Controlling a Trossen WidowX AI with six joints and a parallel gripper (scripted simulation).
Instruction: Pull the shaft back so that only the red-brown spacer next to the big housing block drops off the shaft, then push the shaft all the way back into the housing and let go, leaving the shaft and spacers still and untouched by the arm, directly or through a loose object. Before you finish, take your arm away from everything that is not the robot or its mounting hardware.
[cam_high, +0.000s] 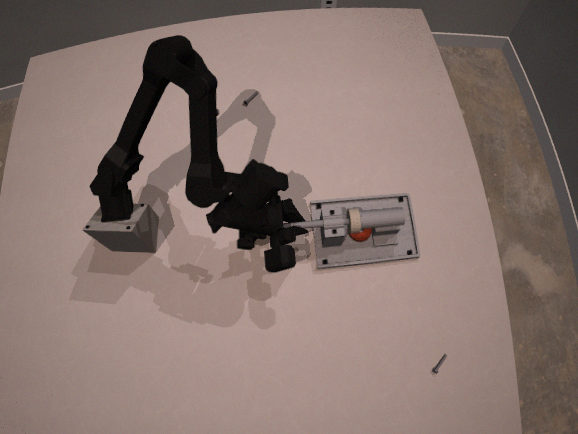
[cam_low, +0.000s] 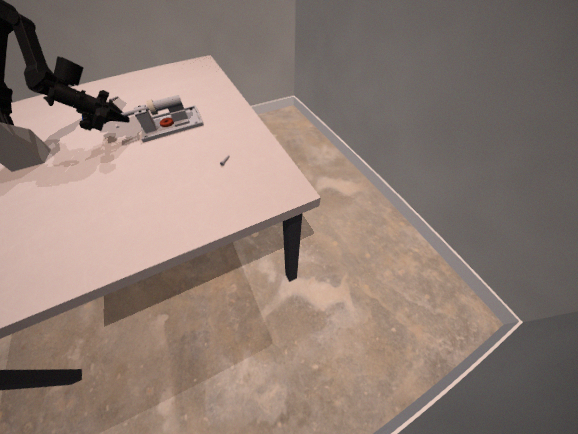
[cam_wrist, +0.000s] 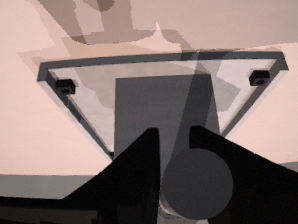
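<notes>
Now: the grey shaft 6 cm ahead of my hand. The rest, counted from my hand: red-brown spacer: 14 cm ahead, 1 cm to the right, 7 cm below; blue screwdriver: 17 cm behind, 22 cm to the left, 7 cm below; cream spacer: 11 cm ahead, 1 cm to the right.
</notes>
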